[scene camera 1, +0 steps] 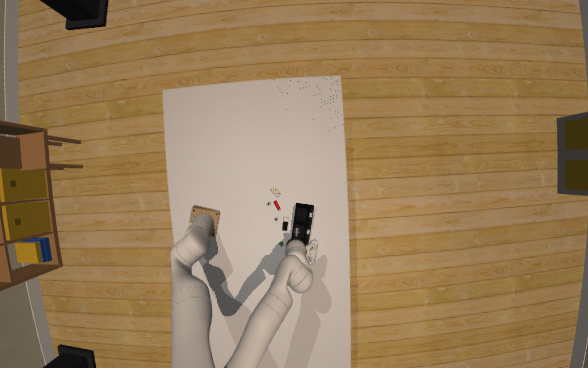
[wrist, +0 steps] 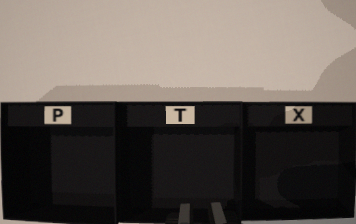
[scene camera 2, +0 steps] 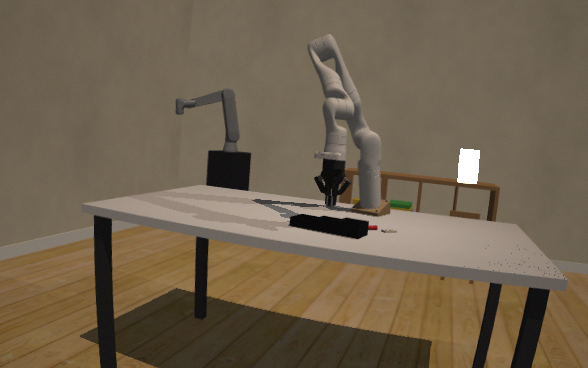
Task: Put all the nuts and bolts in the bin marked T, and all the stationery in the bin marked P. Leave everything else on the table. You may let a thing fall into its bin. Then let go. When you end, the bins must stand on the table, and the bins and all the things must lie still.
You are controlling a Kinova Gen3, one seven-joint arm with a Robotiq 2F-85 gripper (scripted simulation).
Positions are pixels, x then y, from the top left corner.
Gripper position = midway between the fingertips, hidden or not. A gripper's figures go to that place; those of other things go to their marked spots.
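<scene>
My gripper (scene camera 2: 330, 206) is 1.5 m from the lens; a black double bin (scene camera 2: 353, 228) is 1.4 m from the lens.
</scene>
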